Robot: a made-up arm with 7 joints.
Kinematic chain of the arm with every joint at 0, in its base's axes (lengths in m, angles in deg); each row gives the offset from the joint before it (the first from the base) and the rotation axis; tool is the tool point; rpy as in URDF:
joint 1: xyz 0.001 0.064 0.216 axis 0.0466 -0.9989 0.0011
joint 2: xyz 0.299 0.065 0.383 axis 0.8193 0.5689 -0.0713
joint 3: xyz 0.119 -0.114 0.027 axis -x
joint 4: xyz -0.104 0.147 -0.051 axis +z
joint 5: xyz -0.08 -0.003 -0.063 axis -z
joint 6: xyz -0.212 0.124 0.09 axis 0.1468 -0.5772 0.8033
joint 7: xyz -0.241 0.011 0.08 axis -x
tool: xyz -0.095 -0.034 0.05 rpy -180 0 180
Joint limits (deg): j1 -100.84..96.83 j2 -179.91..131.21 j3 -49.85..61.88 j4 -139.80..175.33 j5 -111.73..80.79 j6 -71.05..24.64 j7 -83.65..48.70
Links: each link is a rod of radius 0.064 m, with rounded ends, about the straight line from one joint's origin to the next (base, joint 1, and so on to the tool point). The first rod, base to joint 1, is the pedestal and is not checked.
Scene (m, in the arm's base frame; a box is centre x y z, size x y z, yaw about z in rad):
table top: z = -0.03
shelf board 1: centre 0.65 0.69 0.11 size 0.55 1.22 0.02 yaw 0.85
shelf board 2: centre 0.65 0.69 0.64 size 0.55 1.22 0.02 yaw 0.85
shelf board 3: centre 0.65 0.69 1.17 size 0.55 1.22 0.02 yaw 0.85
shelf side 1: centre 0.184 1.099 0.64 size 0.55 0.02 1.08 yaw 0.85
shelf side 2: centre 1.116 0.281 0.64 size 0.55 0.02 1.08 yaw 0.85
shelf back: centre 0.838 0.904 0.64 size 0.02 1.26 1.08 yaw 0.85
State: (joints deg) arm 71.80 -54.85 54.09 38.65 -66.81 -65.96 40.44
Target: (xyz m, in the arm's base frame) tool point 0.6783 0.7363 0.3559
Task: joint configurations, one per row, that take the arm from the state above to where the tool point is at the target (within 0.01 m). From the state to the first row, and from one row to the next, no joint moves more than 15 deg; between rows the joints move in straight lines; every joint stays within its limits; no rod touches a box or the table.
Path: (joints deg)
1: 58.44 -49.50 47.70 25.11 -58.40 -63.99 41.42
2: 45.07 -44.15 41.30 11.57 -49.99 -62.02 42.39
3: 31.71 -38.81 34.91 -1.98 -41.58 -60.04 43.37
4: 18.35 -33.46 28.52 -15.52 -33.18 -58.07 44.35
5: 4.98 -28.11 22.12 -29.06 -24.77 -56.10 45.32
6: -8.38 -22.76 15.73 -42.60 -16.36 -54.13 46.30
7: -21.74 -17.41 9.33 -56.14 -7.95 -52.16 47.28
8: -35.11 -12.07 2.94 -69.69 0.46 -50.18 48.25

